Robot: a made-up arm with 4 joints. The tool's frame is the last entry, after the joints. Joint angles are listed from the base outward. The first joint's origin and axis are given. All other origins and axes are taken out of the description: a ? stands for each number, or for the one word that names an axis. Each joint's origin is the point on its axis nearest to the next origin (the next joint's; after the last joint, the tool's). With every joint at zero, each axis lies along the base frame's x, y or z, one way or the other. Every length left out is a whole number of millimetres.
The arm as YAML. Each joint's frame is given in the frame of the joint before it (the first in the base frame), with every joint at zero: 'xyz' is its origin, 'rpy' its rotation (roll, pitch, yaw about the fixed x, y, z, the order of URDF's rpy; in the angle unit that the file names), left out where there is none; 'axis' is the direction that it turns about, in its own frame. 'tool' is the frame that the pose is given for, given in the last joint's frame.
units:
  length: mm
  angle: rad
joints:
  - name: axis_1
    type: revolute
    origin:
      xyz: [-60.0, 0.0, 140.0]
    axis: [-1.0, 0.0, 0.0]
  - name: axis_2
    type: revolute
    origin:
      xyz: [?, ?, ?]
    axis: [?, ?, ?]
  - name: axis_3
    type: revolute
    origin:
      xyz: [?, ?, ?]
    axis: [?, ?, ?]
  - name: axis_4
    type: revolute
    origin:
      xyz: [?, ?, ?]
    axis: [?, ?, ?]
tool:
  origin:
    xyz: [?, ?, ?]
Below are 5 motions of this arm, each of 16 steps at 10 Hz.
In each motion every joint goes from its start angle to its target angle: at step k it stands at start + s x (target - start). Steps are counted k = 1, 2, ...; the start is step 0. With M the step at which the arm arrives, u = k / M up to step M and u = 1 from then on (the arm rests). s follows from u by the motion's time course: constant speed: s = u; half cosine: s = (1 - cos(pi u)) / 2; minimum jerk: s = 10 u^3 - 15 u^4 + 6 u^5.
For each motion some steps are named. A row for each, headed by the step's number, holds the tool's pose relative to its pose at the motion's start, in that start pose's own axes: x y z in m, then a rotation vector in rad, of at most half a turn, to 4 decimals.
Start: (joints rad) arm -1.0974 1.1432 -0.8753 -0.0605
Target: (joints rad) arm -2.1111 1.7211 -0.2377 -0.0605
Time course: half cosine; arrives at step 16
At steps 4, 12, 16:
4: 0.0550 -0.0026 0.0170 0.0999 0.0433 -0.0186
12: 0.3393 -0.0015 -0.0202 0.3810 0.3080 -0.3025
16: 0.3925 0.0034 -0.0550 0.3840 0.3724 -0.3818

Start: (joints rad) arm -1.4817 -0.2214 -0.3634 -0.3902
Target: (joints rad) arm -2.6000 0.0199 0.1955 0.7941
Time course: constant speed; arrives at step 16
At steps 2, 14, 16:
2: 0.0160 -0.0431 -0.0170 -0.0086 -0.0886 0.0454
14: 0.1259 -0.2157 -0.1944 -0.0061 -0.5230 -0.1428
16: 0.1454 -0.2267 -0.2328 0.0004 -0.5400 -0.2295

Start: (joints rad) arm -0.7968 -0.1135 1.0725 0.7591
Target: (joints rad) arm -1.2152 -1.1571 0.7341 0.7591
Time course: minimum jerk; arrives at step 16
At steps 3, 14, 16:
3: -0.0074 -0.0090 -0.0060 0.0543 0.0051 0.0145
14: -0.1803 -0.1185 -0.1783 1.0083 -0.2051 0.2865
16: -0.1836 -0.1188 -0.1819 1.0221 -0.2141 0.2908

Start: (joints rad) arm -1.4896 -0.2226 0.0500 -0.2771
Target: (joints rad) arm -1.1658 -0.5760 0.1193 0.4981
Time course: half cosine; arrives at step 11
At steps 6, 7, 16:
6: 0.0036 0.0407 0.0679 -0.6022 0.0318 0.2146
7: 0.0056 0.0547 0.0832 -0.7421 0.0311 0.2700
16: 0.0108 0.0895 0.1131 -1.0345 0.0176 0.3948

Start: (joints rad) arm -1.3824 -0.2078 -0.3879 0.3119
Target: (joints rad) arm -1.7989 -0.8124 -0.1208 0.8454
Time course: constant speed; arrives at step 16
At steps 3, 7, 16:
3: -0.0002 -0.0275 -0.0310 -0.0695 -0.1129 0.0992
7: 0.0033 -0.0598 -0.0756 -0.1532 -0.2881 0.2047
16: 0.0244 -0.1123 -0.1885 -0.2947 -0.7575 0.3124

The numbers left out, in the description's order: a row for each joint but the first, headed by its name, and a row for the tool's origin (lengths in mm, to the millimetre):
axis_2: xyz 0.0 -330.0 330.0, axis 0.0 0.0 -1.0
axis_3: xyz -100.0 140.0 0.0, axis 0.0 -1.0 0.0
axis_4: xyz -10.0 0.0 -50.0, axis -1.0 0.0 0.0
tool: xyz 0.0 -60.0 -20.0

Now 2 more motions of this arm.
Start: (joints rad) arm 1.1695 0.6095 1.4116 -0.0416
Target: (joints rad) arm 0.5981 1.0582 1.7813 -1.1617
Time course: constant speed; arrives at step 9
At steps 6, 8, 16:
6: -0.0804 -0.0667 -0.1408 0.4571 -0.0979 -0.2722
8: -0.1170 -0.0834 -0.1825 0.5956 -0.1385 -0.3272
16: -0.1373 -0.0903 -0.2019 0.6640 -0.1572 -0.3492

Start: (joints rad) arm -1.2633 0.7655 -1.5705 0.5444
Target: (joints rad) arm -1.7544 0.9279 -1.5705 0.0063
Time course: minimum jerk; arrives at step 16
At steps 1, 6, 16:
1: 0.0002 -0.0003 0.0001 0.0016 0.0002 0.0011
6: 0.0262 -0.0359 0.0074 0.1925 0.0423 0.1286
16: 0.1092 -0.1061 0.0300 0.6862 0.2710 0.4215

